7 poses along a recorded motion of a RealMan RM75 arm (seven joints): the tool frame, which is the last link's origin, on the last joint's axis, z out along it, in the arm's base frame.
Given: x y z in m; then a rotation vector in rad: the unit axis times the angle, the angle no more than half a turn.
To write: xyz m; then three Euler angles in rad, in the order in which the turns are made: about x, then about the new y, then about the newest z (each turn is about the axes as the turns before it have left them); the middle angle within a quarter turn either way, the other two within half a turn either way. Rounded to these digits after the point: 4 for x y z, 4 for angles.
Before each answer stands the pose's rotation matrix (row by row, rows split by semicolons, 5 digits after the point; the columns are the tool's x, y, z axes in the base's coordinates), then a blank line. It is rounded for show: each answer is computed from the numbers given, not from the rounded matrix.
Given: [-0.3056, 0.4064, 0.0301, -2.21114, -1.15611, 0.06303]
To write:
0.61294 0.72289 -0.31896; 0.75328 -0.41279 0.51202; 0.23848 -0.55410 -0.79756

[-0.3056, 0.4064, 0.0301, -2.5709, -0.3246, -0.8675]
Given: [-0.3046, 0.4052, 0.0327, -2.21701, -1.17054, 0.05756]
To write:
0.60561 0.73157 -0.31310; 0.75876 -0.41230 0.50427; 0.23982 -0.54297 -0.80478

[-0.3046, 0.4052, 0.0327, -2.5818, -0.3185, -0.8793]
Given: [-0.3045, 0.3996, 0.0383, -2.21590, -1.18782, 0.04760]
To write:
0.59553 0.74222 -0.30732; 0.76444 -0.40600 0.50080; 0.24694 -0.53317 -0.80917

[-0.3045, 0.3996, 0.0383, -2.5874, -0.3124, -0.8946]
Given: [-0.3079, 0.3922, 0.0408, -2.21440, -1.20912, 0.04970]
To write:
0.58261 0.75171 -0.30903; 0.77453 -0.39830 0.49138; 0.24629 -0.52564 -0.81428

[-0.3079, 0.3922, 0.0408, -2.5986, -0.3142, -0.9115]
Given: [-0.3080, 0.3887, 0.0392, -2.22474, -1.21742, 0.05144]
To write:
0.57944 0.75563 -0.30540; 0.77870 -0.40269 0.48111; 0.24057 -0.51659 -0.82174

[-0.3080, 0.3887, 0.0392, -2.6119, -0.3104, -0.9166]
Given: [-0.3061, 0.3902, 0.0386, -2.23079, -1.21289, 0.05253]
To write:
0.58316 0.75352 -0.30352; 0.77695 -0.40823 0.47928; 0.23724 -0.51532 -0.82351

[-0.3061, 0.3902, 0.0386, -2.6145, -0.3084, -0.9122]
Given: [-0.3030, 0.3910, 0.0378, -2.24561, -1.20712, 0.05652]
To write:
0.58903 0.75050 -0.29966; 0.77522 -0.42005 0.47181; 0.22822 -0.51021 -0.82922

[-0.3030, 0.3910, 0.0378, -2.6243, -0.3043, -0.9054]
